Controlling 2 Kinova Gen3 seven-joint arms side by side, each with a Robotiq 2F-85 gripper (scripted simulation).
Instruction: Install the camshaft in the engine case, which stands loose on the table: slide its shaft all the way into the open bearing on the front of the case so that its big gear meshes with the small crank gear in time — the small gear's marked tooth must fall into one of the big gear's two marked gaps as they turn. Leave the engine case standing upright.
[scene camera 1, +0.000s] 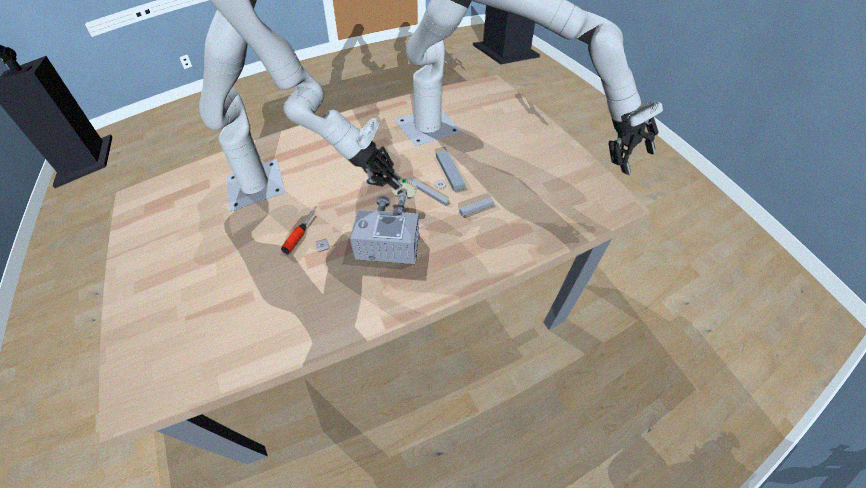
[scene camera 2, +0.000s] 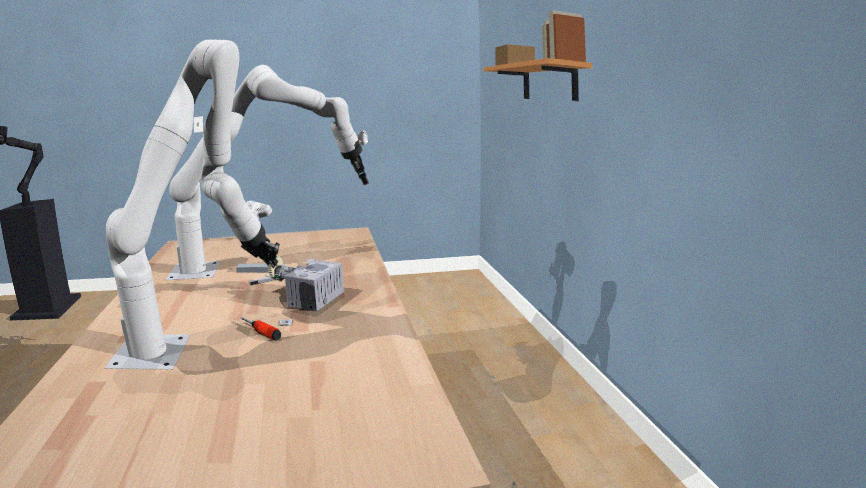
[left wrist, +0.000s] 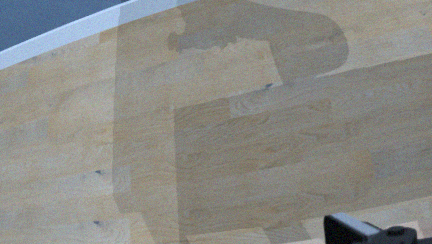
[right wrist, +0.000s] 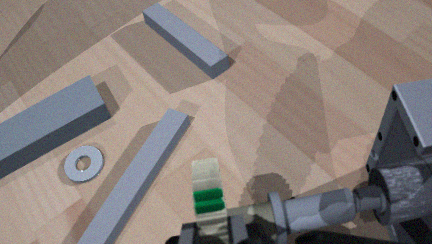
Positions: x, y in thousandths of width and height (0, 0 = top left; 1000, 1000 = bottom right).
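My right gripper (scene camera 1: 462, 380) is 1.04 m from the lens, and my left gripper (scene camera 1: 738, 335) is 1.03 m from the lens. I also see an engine case (scene camera 1: 443, 485), and the engine case is 0.91 m from the lens.
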